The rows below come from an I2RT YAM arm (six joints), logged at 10 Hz.
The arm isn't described. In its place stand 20 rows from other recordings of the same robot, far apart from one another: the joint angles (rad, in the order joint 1, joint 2, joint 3, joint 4, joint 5, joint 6), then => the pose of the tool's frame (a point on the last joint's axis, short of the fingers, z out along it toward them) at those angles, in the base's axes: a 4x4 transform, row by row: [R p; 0 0 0 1], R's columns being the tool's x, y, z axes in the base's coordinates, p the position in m.
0.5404, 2.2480, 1.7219, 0.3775, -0.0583, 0.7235 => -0.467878 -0.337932 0.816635 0.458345; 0.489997 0.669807 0.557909 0.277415; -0.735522 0.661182 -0.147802 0.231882; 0 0 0 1
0.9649, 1.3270, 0.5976, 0.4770, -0.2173, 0.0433 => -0.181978 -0.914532 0.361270 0.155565; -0.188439 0.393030 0.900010 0.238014; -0.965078 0.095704 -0.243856 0.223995; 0 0 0 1
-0.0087, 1.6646, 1.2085, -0.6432, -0.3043, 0.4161 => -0.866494 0.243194 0.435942 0.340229; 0.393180 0.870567 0.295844 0.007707; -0.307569 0.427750 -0.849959 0.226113; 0 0 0 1
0.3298, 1.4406, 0.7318, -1.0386, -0.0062, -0.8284 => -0.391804 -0.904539 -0.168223 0.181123; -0.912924 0.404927 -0.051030 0.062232; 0.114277 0.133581 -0.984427 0.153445; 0 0 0 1
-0.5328, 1.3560, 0.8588, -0.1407, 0.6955, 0.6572 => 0.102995 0.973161 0.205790 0.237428; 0.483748 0.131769 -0.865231 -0.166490; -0.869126 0.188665 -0.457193 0.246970; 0 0 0 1
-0.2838, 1.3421, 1.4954, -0.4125, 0.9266, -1.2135 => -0.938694 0.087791 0.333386 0.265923; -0.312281 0.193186 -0.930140 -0.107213; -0.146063 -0.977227 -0.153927 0.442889; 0 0 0 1
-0.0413, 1.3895, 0.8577, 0.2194, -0.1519, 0.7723 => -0.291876 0.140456 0.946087 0.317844; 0.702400 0.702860 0.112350 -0.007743; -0.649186 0.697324 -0.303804 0.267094; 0 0 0 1
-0.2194, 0.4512, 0.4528, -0.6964, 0.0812, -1.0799 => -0.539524 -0.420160 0.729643 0.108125; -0.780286 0.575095 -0.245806 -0.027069; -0.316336 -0.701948 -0.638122 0.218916; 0 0 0 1
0.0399, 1.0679, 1.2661, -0.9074, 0.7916, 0.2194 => -0.523792 0.640831 0.561229 0.197145; 0.132152 0.711992 -0.689640 -0.017478; -0.841533 -0.287061 -0.457622 0.387401; 0 0 0 1
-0.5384, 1.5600, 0.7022, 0.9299, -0.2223, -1.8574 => -0.316137 -0.028695 0.948279 0.288395; -0.900961 -0.304038 -0.309563 -0.163104; 0.297196 -0.952228 0.070265 0.239245; 0 0 0 1
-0.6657, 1.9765, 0.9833, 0.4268, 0.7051, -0.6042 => -0.858868 0.501291 0.105133 0.295273; 0.124361 0.403209 -0.906618 -0.261208; -0.496870 -0.765591 -0.408644 0.129321; 0 0 0 1
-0.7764, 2.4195, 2.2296, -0.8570, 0.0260, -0.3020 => -0.800898 0.493898 0.338567 0.373804; 0.369858 0.852683 -0.368967 -0.368434; -0.470923 -0.170283 -0.865584 0.205779; 0 0 0 1
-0.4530, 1.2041, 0.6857, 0.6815, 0.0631, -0.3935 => -0.054086 0.511061 0.857841 0.247144; -0.399259 0.776367 -0.487695 -0.122797; -0.915242 -0.368878 0.162055 0.308456; 0 0 0 1
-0.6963, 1.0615, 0.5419, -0.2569, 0.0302, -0.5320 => -0.796932 0.293999 0.527696 0.161894; 0.005360 0.876977 -0.480502 -0.136742; -0.604045 -0.380099 -0.700467 0.197633; 0 0 0 1
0.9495, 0.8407, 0.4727, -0.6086, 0.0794, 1.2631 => -0.893937 0.222004 0.389346 0.092755; 0.383359 0.828784 0.407619 0.124720; -0.232191 0.513645 -0.825988 0.187334; 0 0 0 1
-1.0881, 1.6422, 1.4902, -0.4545, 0.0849, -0.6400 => -0.758586 0.575832 0.304900 0.173729; 0.165609 0.622974 -0.764511 -0.338021; -0.630175 -0.529453 -0.567942 0.336642; 0 0 0 1
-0.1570, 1.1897, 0.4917, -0.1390, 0.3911, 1.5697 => 0.395896 0.733938 0.551907 0.214845; 0.873330 -0.115158 -0.473321 -0.047750; -0.283832 0.669383 -0.686561 0.167675; 0 0 0 1
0.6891, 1.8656, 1.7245, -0.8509, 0.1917, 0.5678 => -0.837143 -0.110970 0.535610 0.318678; -0.005654 0.980908 0.194392 0.253747; -0.546955 0.159706 -0.821787 0.299859; 0 0 0 1
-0.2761, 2.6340, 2.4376, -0.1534, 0.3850, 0.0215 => -0.316925 0.599055 0.735317 0.576734; 0.110505 0.793325 -0.598685 -0.177306; -0.941991 -0.108482 -0.317623 0.216194; 0 0 0 1
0.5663, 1.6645, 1.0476, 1.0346, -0.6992, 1.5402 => -0.896165 -0.369921 0.245046 0.301460; 0.336767 -0.207436 0.918454 0.218808; -0.288924 0.905610 0.310474 0.324620; 0 0 0 1
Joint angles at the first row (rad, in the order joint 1, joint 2, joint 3, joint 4, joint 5, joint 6):
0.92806 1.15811 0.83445 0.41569 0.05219 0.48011
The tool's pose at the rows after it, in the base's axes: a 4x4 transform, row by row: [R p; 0 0 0 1], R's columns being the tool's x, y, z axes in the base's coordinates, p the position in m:
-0.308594 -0.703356 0.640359 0.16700; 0.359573 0.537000 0.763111 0.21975; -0.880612 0.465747 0.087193 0.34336; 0 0 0 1
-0.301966 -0.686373 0.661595 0.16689; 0.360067 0.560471 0.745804 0.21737; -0.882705 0.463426 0.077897 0.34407; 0 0 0 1
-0.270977 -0.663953 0.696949 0.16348; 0.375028 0.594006 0.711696 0.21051; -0.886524 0.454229 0.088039 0.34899; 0 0 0 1
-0.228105 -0.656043 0.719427 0.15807; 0.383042 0.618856 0.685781 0.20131; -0.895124 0.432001 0.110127 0.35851; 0 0 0 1
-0.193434 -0.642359 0.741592 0.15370; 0.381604 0.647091 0.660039 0.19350; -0.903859 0.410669 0.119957 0.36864; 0 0 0 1
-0.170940 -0.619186 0.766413 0.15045; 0.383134 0.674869 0.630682 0.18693; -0.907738 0.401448 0.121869 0.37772; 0 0 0 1
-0.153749 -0.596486 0.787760 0.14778; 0.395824 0.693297 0.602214 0.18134; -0.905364 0.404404 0.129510 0.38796; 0 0 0 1
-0.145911 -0.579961 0.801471 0.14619; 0.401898 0.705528 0.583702 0.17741; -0.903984 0.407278 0.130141 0.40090; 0 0 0 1
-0.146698 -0.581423 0.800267 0.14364; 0.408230 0.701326 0.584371 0.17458; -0.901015 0.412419 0.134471 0.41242; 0 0 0 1
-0.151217 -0.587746 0.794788 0.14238; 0.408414 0.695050 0.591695 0.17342; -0.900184 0.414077 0.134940 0.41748; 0 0 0 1
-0.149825 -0.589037 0.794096 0.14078; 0.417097 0.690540 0.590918 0.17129; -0.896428 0.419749 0.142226 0.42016; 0 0 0 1
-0.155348 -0.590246 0.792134 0.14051; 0.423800 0.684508 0.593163 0.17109; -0.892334 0.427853 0.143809 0.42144; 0 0 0 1
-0.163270 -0.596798 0.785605 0.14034; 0.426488 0.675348 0.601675 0.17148; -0.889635 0.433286 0.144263 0.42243; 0 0 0 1
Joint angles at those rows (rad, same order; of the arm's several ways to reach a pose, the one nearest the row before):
0.92807 1.16428 0.83601 0.41570 0.05522 0.48165
0.92655 1.15515 0.83756 0.39583 0.08114 0.47710
0.92802 1.12298 0.83448 0.37742 0.13164 0.46179
0.92807 1.07849 0.83902 0.35135 0.16559 0.43113
0.92806 1.04314 0.85738 0.30844 0.19931 0.40206
0.92804 1.01709 0.88037 0.26244 0.23767 0.38664
0.92805 0.99868 0.90948 0.22410 0.27298 0.38351
0.92654 0.99246 0.95846 0.17042 0.29447 0.38348
0.92805 0.98791 1.00151 0.12740 0.29455 0.38808
0.92805 0.98634 1.02156 0.10588 0.28539 0.39116
0.92806 0.97867 1.02620 0.10124 0.28531 0.39577
0.92802 0.97869 1.03080 0.09818 0.28223 0.40494
0.92803 0.98021 1.03543 0.09510 0.27150 0.41263

